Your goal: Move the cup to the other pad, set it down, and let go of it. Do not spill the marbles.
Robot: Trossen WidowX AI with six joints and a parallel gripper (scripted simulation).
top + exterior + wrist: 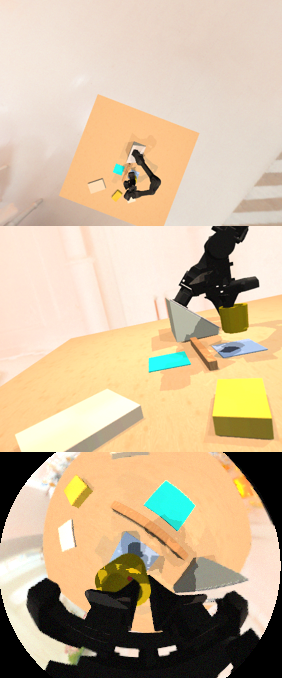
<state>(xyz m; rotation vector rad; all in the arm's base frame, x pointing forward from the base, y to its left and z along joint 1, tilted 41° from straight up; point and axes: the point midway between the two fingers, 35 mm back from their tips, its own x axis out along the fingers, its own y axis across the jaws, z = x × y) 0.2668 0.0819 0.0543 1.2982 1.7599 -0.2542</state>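
Now: the cyan pad 40 mm ahead of my gripper tip, 180 mm to the right of it and 90 mm below it. From my gripper tip the other things lie so: blue pad 30 mm ahead, 10 mm to the left, 90 mm below; yellow cup 20 mm ahead, 20 mm to the left; wooden bar 30 mm ahead, 80 mm to the right, 80 mm below.
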